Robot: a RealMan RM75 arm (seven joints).
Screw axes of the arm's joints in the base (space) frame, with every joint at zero. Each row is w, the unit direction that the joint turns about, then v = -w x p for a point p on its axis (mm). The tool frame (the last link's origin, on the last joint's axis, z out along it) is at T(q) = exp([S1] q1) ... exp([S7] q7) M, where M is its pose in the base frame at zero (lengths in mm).
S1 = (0, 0, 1, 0, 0, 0)
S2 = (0, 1, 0, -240.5, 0, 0)
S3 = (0, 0, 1, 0, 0, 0)
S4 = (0, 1, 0, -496.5, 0, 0)
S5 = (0, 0, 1, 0, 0, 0)
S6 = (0, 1, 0, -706.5, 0, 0)
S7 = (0, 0, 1, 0, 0, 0)
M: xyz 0 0 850.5 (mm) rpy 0 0 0 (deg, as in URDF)
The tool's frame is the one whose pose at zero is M.
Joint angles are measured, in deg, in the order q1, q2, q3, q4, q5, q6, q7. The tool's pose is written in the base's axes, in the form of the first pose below.
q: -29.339, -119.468, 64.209, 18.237, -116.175, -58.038, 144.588
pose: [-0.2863 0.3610 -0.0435], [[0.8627 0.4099 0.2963], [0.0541 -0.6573 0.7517], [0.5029 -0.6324 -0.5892]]
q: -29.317, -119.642, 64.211, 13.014, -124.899, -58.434, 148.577
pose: [-0.2986 0.3549 -0.0444], [[0.8215 0.5039 0.2670], [0.0909 -0.5780 0.8109], [0.5629 -0.6419 -0.5207]]
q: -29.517, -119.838, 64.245, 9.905, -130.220, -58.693, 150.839
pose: [-0.3054 0.3516 -0.0451], [[0.7950 0.5566 0.2411], [0.1110 -0.5243 0.8443], [0.5963 -0.6445 -0.4786]]
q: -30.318, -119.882, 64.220, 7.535, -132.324, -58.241, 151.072
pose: [-0.3088 0.3505 -0.0485], [[0.7778 0.5897 0.2174], [0.1415 -0.5013 0.8536], [0.6124 -0.6332 -0.4733]]
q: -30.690, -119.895, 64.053, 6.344, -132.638, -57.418, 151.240
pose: [-0.3120 0.3492 -0.0516], [[0.7754 0.6004 0.1955], [0.1655 -0.4919 0.8548], [0.6094 -0.6305 -0.4808]]
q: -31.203, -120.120, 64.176, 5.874, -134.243, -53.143, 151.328
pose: [-0.3201 0.3520 -0.0545], [[0.7738 0.6211 0.1239], [0.2214 -0.4486 0.8659], [0.5934 -0.6426 -0.4847]]
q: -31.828, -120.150, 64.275, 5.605, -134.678, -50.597, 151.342
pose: [-0.3232 0.3548 -0.0563], [[0.7766 0.6240 0.0866], [0.2509 -0.4325 0.8660], [0.5778 -0.6508 -0.4925]]
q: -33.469, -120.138, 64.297, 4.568, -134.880, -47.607, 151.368
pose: [-0.3234 0.3602 -0.0602], [[0.7814 0.6222 0.0485], [0.2851 -0.4249 0.8592], [0.5551 -0.6575 -0.5094]]
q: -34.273, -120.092, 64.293, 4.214, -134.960, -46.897, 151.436
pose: [-0.3214 0.3636 -0.0610], [[0.7846 0.6184 0.0440], [0.2885 -0.4270 0.8570], [0.5487 -0.6597 -0.5135]]
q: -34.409, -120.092, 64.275, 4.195, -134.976, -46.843, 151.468
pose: [-0.3207 0.3643 -0.0610], [[0.7853 0.6174 0.0448], [0.2875 -0.4278 0.8570], [0.5483 -0.6601 -0.5134]]
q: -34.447, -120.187, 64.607, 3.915, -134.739, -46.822, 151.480
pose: [-0.3207 0.3626 -0.0636], [[0.7878 0.6144 0.0442], [0.2922 -0.4360 0.8512], [0.5423 -0.6576 -0.5230]]
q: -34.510, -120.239, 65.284, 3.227, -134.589, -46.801, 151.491
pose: [-0.3217 0.3594 -0.0673], [[0.7904 0.6112 0.0401], [0.3030 -0.4471 0.8416], [0.5323 -0.6531 -0.5386]]
